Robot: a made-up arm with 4 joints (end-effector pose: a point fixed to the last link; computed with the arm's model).
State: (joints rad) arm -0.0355 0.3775 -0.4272 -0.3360
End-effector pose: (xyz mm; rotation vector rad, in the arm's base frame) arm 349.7 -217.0 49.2 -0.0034 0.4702 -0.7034
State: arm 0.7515 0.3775 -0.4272 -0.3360
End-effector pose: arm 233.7 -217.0 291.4 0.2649 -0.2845 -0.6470
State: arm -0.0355 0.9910 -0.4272 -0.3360
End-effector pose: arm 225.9 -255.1 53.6 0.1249 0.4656 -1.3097
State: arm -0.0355 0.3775 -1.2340 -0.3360
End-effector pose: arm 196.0 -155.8 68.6 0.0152 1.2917 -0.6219
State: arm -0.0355 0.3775 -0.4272 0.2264
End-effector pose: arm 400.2 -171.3 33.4 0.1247 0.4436 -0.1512
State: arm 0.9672 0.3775 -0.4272 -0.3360
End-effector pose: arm 172.5 -217.0 335.4 0.3354 -0.4913 -0.6191
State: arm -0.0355 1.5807 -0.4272 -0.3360
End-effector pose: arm 106.9 -217.9 57.8 0.2579 0.4297 -1.8908
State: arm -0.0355 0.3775 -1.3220 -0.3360
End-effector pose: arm 181.4 -149.9 78.6 0.0173 1.3809 -0.6077
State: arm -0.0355 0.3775 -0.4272 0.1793
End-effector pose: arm 396.9 -176.1 34.2 0.1143 0.4468 -0.1975
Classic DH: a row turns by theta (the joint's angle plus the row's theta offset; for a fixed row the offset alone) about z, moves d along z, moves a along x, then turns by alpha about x. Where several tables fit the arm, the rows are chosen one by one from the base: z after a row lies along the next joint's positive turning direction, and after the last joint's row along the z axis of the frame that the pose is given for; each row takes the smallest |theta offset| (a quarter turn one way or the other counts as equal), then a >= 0, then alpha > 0; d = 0 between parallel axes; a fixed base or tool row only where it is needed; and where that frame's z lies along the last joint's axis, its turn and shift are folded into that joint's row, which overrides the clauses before.
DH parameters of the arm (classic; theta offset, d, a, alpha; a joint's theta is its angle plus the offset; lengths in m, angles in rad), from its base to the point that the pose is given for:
base (fixed): 0 0.0307 0 1.5708
joint 1: 0 0.0405 0.2266 1.5708
joint 2: 0 -0.2323 0.112 -1.5708
joint 3: 0 0.0301 0.0548 -1.5708
joint 4: -0.4473 0 0.126 0
tool (fixed): 0.4473 -0.1557 0 0

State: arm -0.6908 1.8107 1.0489 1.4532
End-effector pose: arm 341.5 -357.7 86.6 -1.1242 0.6826 0.0525
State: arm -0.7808 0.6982 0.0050 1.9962
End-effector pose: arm 351.5 -76.6 -209.4 0.5002 0.6647 1.2295
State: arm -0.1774 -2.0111 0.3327 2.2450
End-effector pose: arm 78.3 89.9 111.9 -0.1325 0.5068 -2.0160
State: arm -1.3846 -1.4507 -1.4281 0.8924
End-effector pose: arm 79.7 -55.6 -158.3 -0.8654 -1.9037 -1.8444
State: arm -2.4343 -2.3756 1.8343 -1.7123
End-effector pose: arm 70.3 241.3 -248.9 -1.2435 -1.9200 1.7169
